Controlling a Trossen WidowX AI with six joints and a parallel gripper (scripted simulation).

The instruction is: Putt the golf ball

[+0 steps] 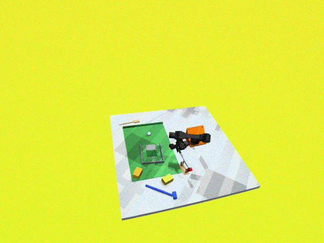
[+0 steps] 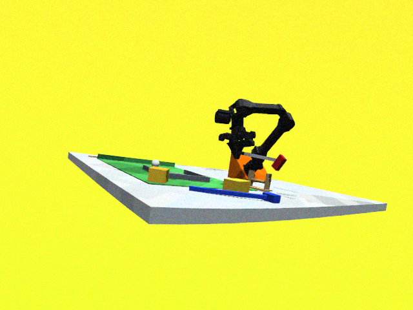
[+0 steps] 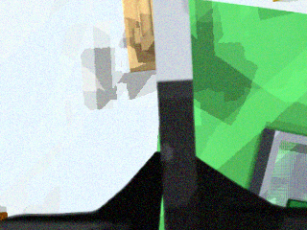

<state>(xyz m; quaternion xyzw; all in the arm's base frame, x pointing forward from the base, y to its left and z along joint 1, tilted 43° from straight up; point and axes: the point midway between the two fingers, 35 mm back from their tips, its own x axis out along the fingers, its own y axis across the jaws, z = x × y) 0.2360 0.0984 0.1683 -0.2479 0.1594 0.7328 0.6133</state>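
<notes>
The red putter lies 30 mm behind my gripper tip, 110 mm to the left of it and 20 mm above it. From my gripper tip the other things lie so: green mat 250 mm ahead, 180 mm to the right, 110 mm below; then blue putter 210 mm ahead, 330 mm to the left, 100 mm below; then wooden stand 40 mm behind, 130 mm to the left, 80 mm below.
</notes>
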